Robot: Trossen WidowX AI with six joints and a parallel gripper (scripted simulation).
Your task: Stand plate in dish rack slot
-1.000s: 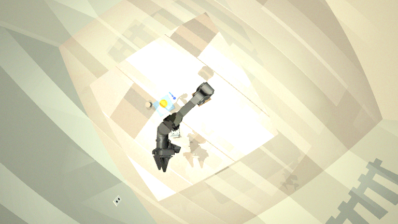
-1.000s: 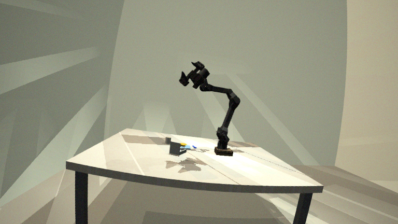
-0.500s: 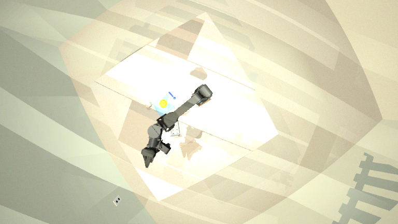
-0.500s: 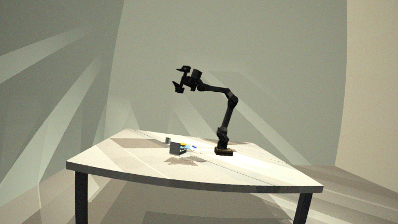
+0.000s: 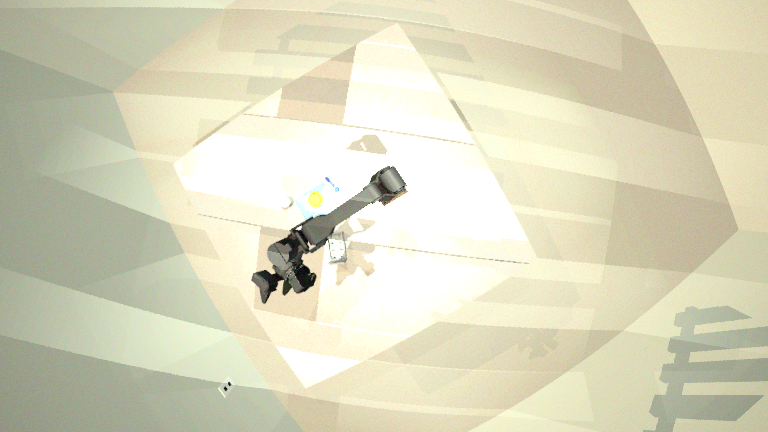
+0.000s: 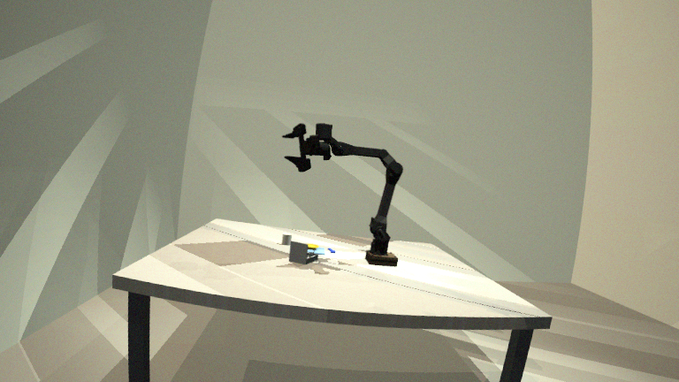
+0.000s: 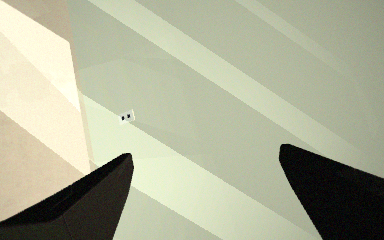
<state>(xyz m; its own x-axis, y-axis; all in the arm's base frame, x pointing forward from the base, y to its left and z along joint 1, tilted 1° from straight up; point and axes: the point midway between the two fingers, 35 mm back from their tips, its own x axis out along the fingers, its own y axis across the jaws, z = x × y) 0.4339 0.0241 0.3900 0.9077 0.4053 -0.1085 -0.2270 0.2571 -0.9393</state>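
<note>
The yellow round plate lies 190 mm behind my gripper tip, 200 mm to the right of it and 420 mm below it. Also, from my gripper tip: light blue mat (180 mm behind, 180 mm to the right, 430 mm below).
</note>
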